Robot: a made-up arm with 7 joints. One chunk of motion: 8 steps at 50 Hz.
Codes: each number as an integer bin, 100 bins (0 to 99) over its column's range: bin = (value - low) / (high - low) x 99, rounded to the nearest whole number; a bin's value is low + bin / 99 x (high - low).
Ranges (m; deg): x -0.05..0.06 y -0.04..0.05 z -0.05..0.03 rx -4..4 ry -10..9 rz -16..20
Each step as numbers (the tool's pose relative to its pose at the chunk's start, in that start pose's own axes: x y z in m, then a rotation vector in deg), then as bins.
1 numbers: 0.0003 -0.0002 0.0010 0.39 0.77 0.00
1 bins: 45 44 63 54 56 44
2 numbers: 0.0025 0.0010 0.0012 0.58 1.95 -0.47
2 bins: 47 45 63 57 62 43
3 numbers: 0.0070 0.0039 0.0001 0.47 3.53 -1.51
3 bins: 51 48 62 55 70 40
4 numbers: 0.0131 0.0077 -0.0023 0.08 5.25 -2.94
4 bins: 57 52 59 50 79 36
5 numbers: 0.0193 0.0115 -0.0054 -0.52 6.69 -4.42
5 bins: 62 57 55 43 87 32
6 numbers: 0.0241 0.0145 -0.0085 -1.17 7.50 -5.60
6 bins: 67 60 51 35 91 29
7 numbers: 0.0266 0.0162 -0.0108 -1.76 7.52 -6.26
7 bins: 69 62 49 28 91 27
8 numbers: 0.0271 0.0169 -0.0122 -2.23 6.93 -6.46
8 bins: 69 63 47 22 88 26
